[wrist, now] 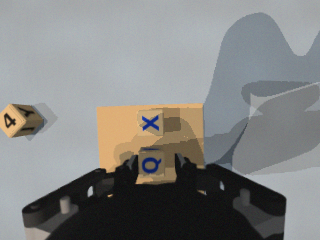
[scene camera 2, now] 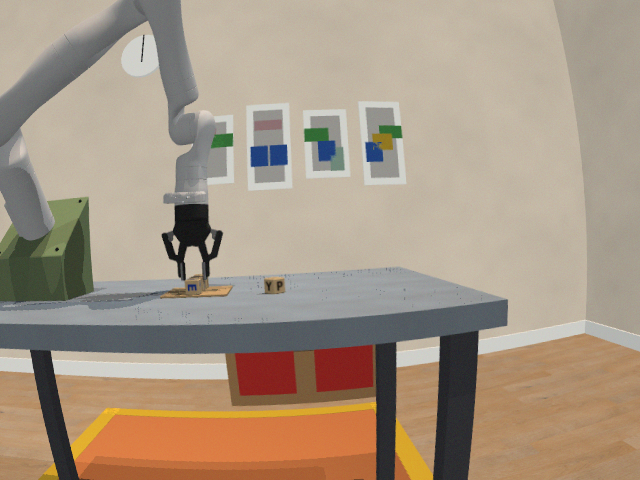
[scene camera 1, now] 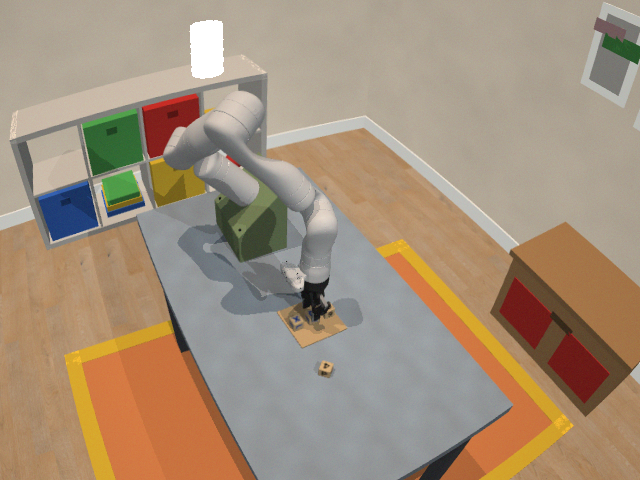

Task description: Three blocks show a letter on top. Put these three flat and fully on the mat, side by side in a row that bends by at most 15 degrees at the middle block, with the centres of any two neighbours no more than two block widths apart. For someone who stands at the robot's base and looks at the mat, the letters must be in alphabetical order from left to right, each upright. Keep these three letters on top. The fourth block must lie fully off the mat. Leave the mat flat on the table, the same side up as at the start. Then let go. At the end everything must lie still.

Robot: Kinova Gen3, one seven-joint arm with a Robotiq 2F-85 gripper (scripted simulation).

Scene:
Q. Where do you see a tan mat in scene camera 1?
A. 310, 334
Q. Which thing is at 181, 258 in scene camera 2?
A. My gripper.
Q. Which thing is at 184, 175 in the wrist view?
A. My gripper.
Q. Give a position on a tan mat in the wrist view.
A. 118, 140

